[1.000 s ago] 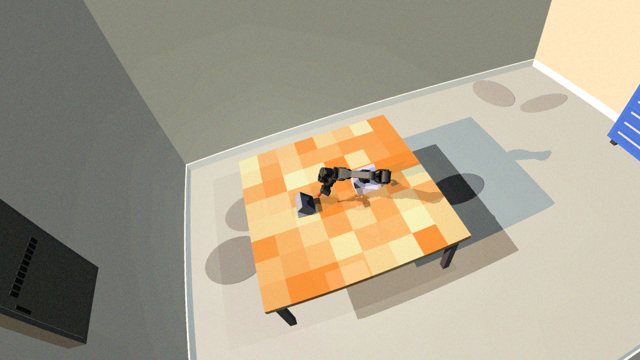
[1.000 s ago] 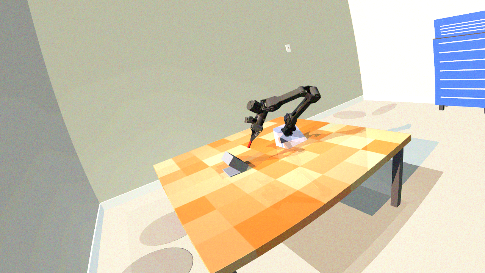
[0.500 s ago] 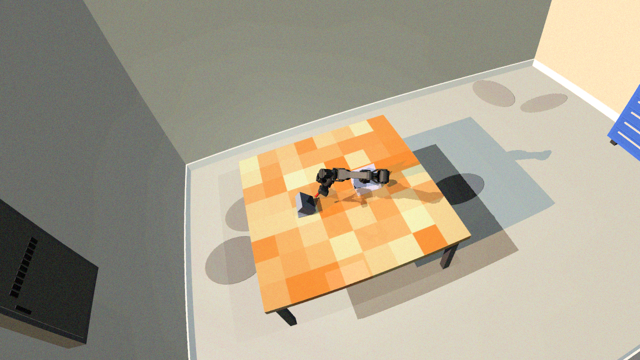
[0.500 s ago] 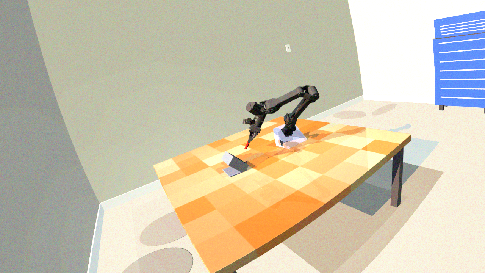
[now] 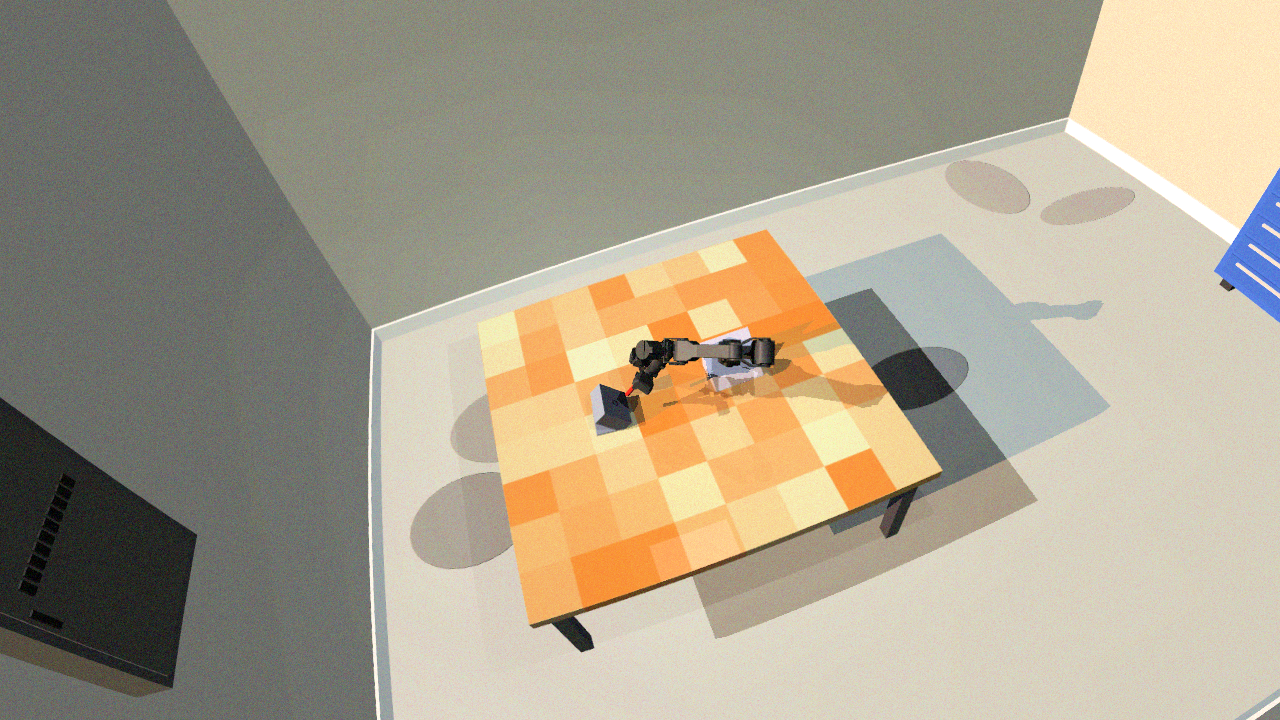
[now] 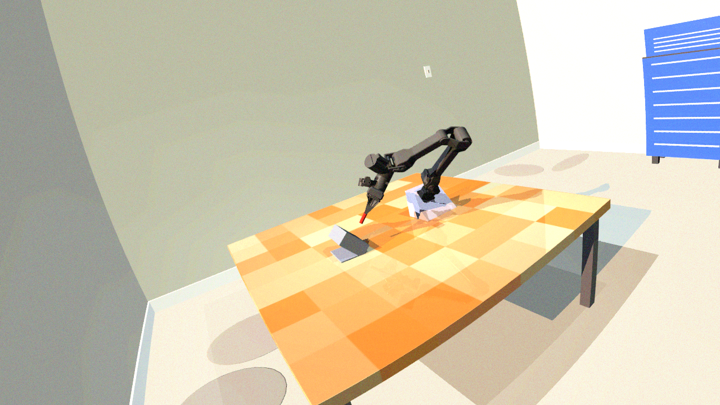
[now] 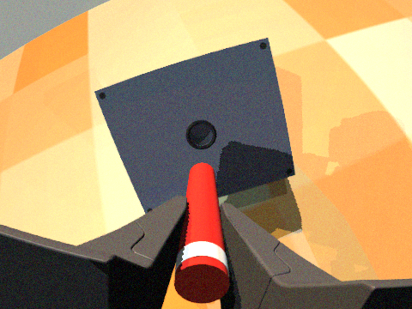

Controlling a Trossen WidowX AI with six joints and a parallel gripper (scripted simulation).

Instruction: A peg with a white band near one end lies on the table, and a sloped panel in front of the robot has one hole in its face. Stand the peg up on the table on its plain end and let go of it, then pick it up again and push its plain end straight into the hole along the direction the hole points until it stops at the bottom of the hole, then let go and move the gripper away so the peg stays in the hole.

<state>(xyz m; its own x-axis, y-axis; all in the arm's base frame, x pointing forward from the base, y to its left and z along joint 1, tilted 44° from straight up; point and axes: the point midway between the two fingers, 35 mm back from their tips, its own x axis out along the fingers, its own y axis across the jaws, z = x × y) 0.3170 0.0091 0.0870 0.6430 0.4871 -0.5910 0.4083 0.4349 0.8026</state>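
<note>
My gripper tip is now 90 mm short of the dark sloped panel, 80 mm above it and 10 mm to the left of it. The rest, counted from my gripper tip: red peg (10 mm behind, 10 mm above).
</note>
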